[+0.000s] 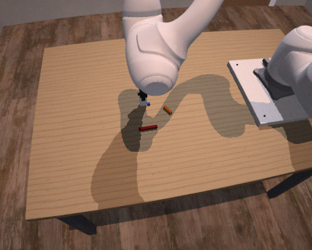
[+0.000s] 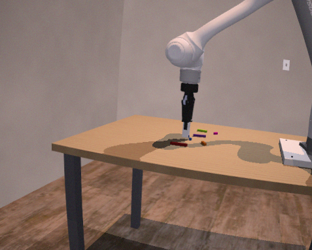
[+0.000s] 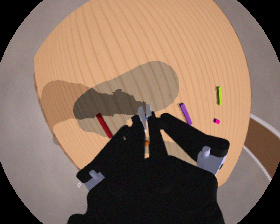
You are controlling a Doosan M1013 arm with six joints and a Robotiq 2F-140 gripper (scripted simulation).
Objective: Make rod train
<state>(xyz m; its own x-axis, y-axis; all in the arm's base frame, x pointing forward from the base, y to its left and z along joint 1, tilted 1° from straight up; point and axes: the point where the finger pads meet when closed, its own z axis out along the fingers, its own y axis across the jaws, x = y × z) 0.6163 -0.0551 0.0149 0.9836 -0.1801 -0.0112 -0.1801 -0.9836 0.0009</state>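
Right now the lime rod is 6 cm behind my hand, 20 cm to the right of it and 4 cm below it. The rest, counted from my hand: red rod (1 cm ahead, 11 cm to the left, 4 cm below); orange rod (8 cm behind, 5 cm to the left, 4 cm below); purple rod (6 cm behind, 8 cm to the right, 4 cm below).
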